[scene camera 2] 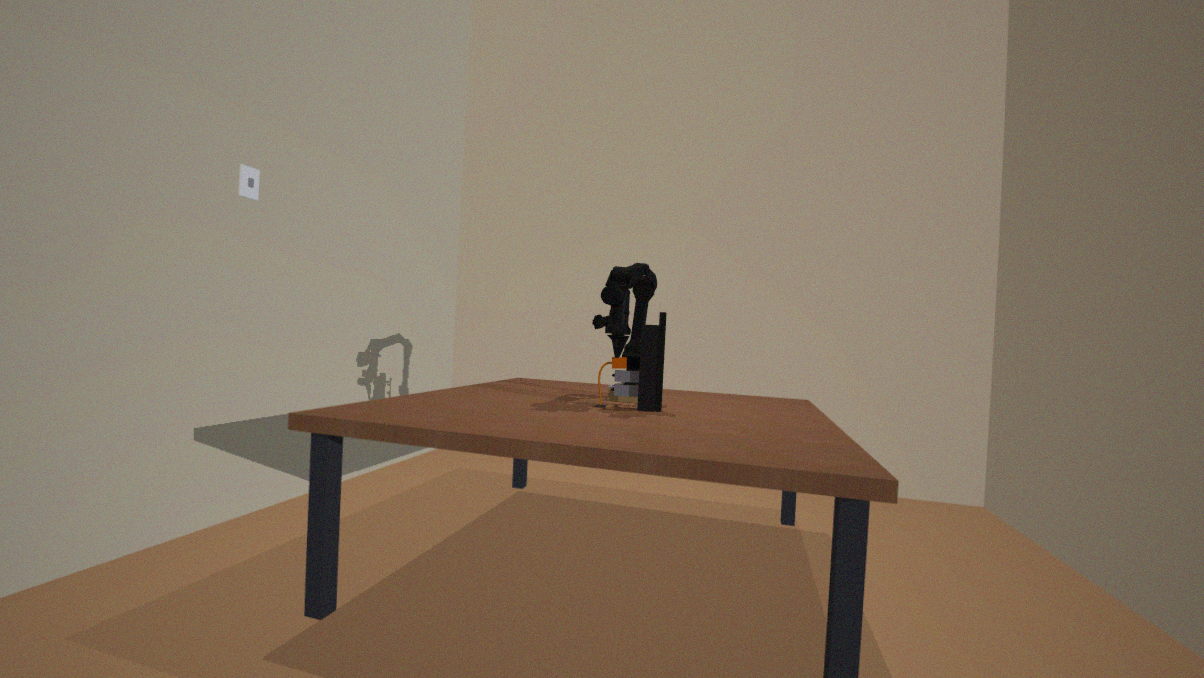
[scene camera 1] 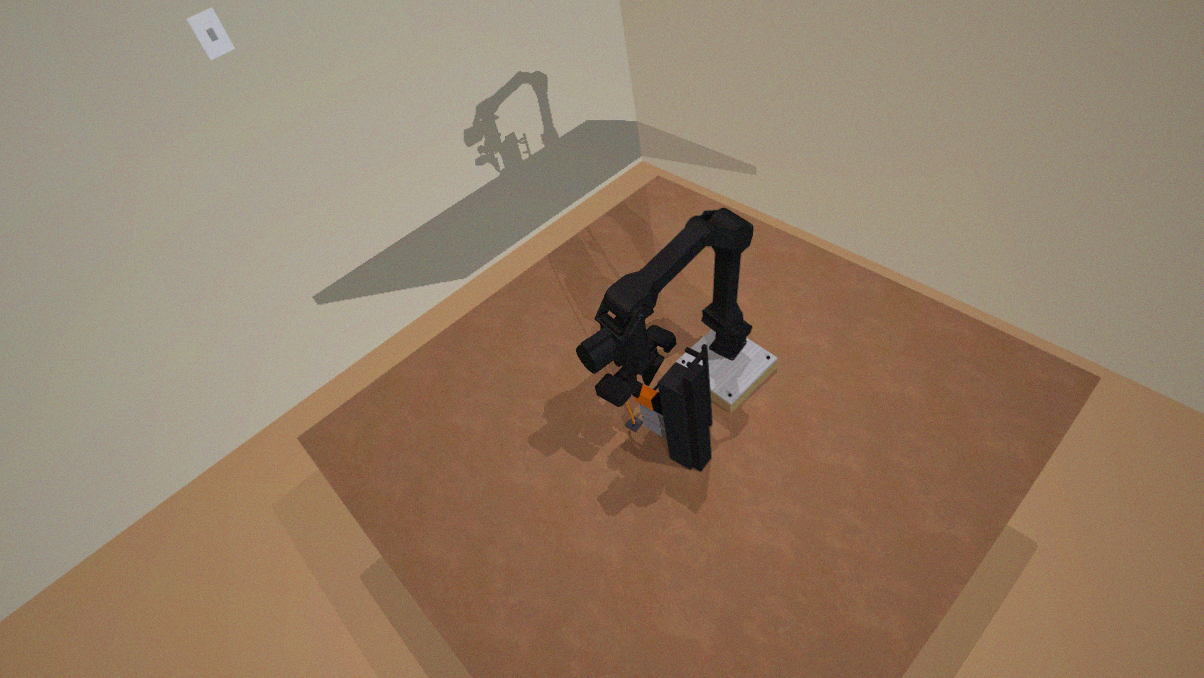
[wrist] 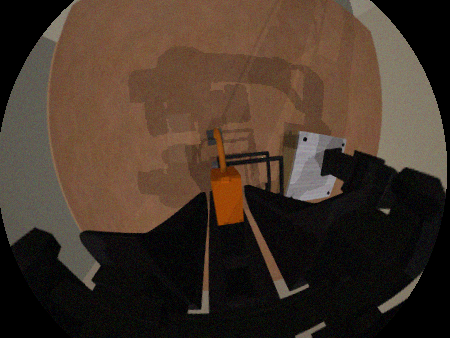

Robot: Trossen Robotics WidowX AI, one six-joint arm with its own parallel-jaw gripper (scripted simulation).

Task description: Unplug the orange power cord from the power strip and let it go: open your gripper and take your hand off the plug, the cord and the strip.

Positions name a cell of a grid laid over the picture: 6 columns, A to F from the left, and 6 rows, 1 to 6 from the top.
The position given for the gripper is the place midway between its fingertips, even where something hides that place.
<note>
In view: the gripper (scene camera 1: D4).
The gripper is seen too in scene camera 2 (scene camera 2: D4) and in the wrist view (wrist: D4).
</note>
